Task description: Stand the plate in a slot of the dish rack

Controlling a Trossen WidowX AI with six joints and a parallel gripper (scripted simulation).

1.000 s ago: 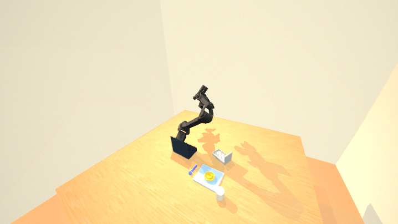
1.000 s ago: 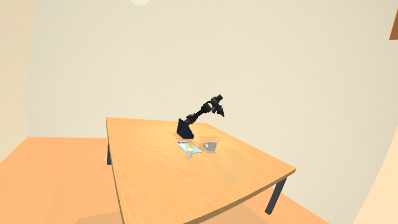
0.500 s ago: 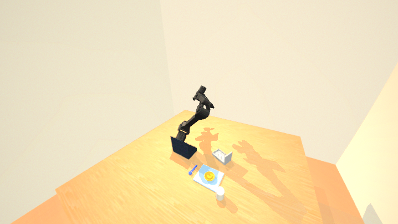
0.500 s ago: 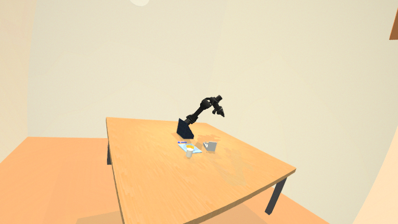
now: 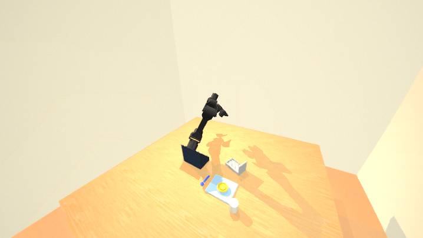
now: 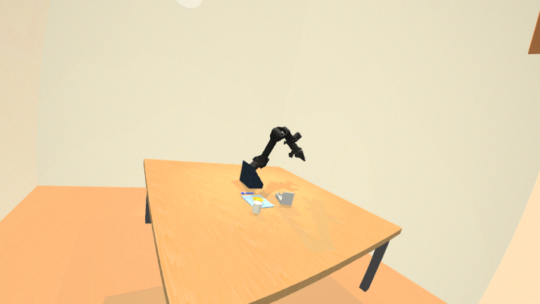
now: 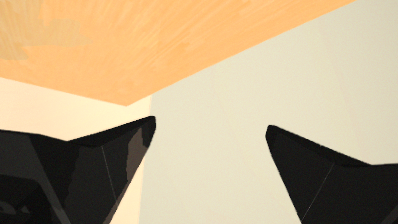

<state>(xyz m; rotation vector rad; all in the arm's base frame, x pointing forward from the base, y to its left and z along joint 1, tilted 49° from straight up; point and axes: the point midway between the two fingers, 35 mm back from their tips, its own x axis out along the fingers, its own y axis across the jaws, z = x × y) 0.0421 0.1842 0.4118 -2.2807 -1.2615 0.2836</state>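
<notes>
Now: the yellow plate 550 mm to the right of my gripper tip, 240 mm ahead of it and 200 mm below it. Round my gripper tip: light blue mat 550 mm to the right, 240 mm ahead, 210 mm below; then blue spoon 560 mm to the right, 210 mm below, 120 mm ahead; then dish rack 360 mm to the right, 240 mm ahead, 190 mm below.
</notes>
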